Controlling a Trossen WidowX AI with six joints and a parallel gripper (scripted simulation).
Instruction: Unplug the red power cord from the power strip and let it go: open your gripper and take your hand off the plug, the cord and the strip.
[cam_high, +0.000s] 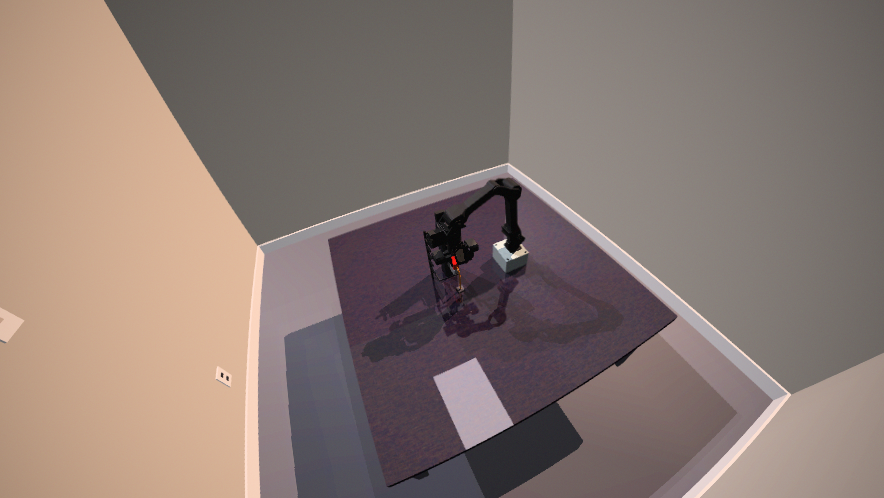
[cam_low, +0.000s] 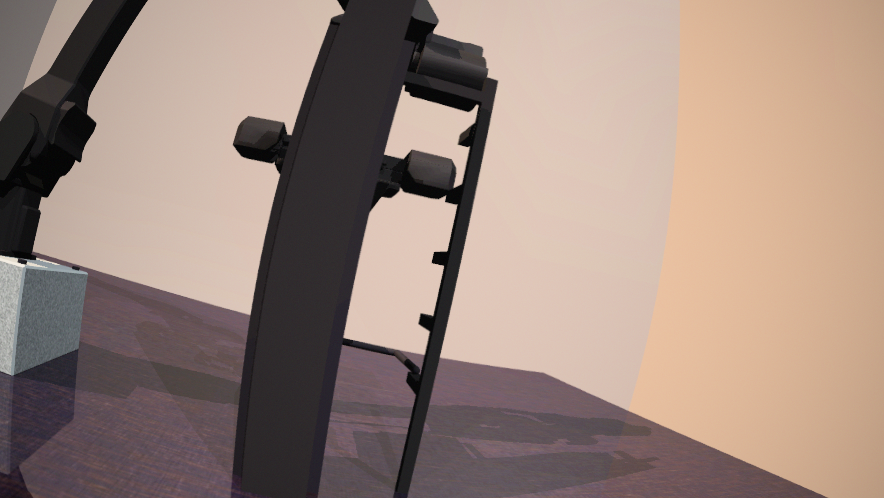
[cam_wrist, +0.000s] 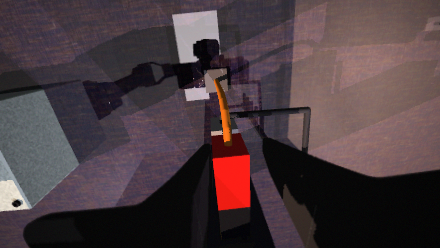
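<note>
Now: the red plug 50 mm to the right of my gripper tip and 10 mm below it.
</note>
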